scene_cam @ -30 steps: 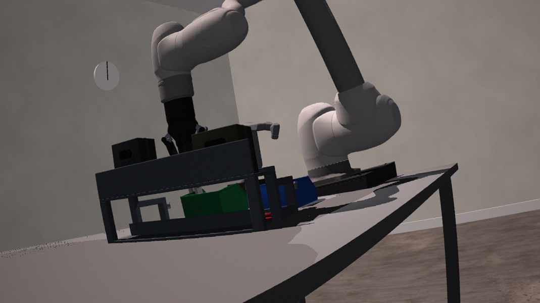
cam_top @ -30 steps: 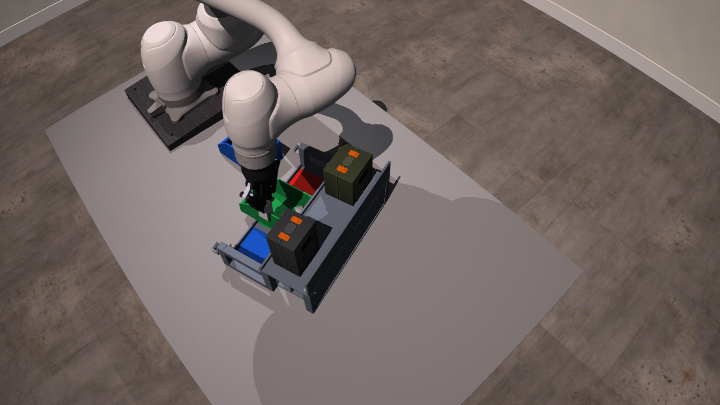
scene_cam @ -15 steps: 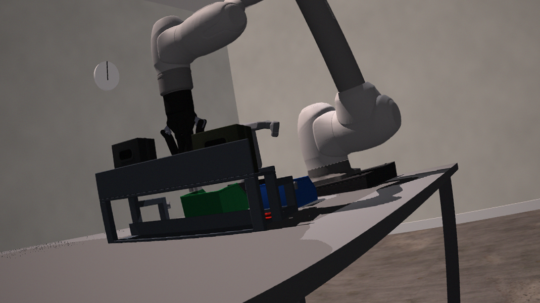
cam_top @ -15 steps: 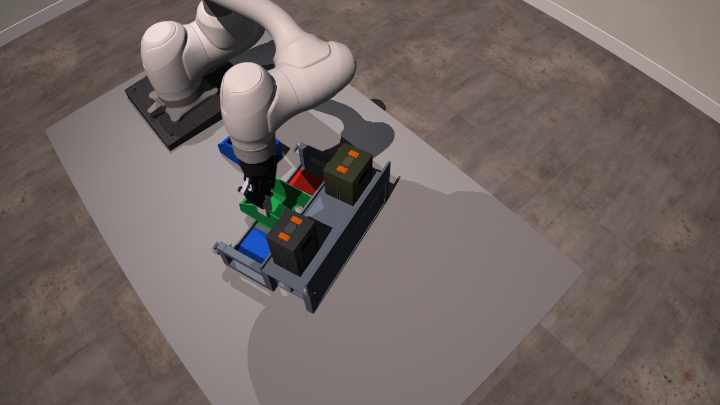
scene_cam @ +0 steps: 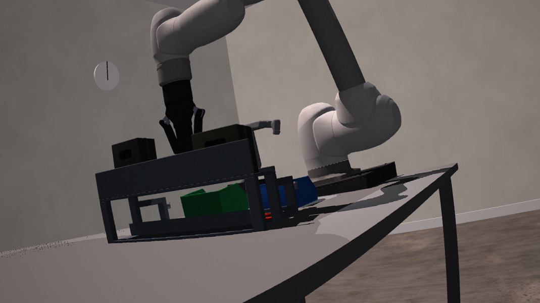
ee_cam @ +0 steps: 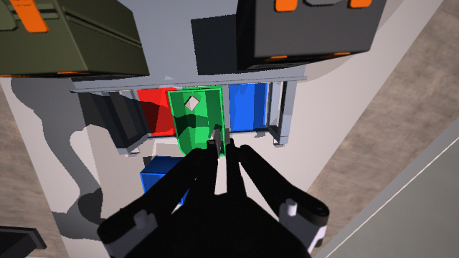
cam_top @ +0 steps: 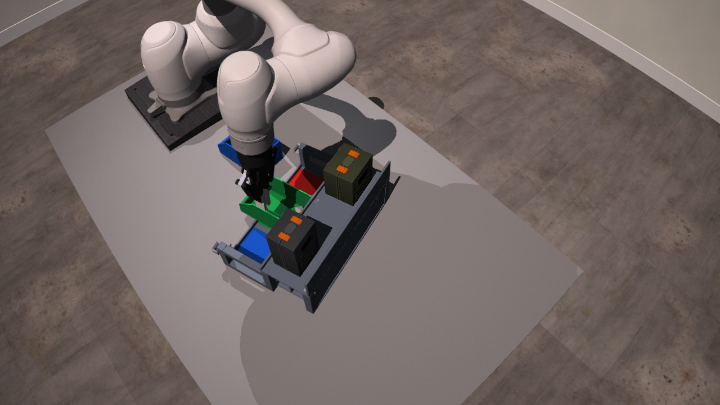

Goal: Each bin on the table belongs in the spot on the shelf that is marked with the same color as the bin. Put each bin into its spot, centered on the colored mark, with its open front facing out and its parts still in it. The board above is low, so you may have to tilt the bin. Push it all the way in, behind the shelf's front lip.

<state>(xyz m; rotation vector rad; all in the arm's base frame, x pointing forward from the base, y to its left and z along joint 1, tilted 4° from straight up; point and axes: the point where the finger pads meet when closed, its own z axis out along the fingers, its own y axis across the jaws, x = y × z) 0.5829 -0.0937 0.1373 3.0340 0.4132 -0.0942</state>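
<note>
My gripper is now 2 cm past the green bin, 4 cm to the right of it and 10 cm above it. From my hand the other things lie so: olive case (10 cm ahead, 19 cm to the left); black case (16 cm ahead, 3 cm to the right, 2 cm above); blue bin (24 cm behind, 12 cm to the left, 11 cm below).
</note>
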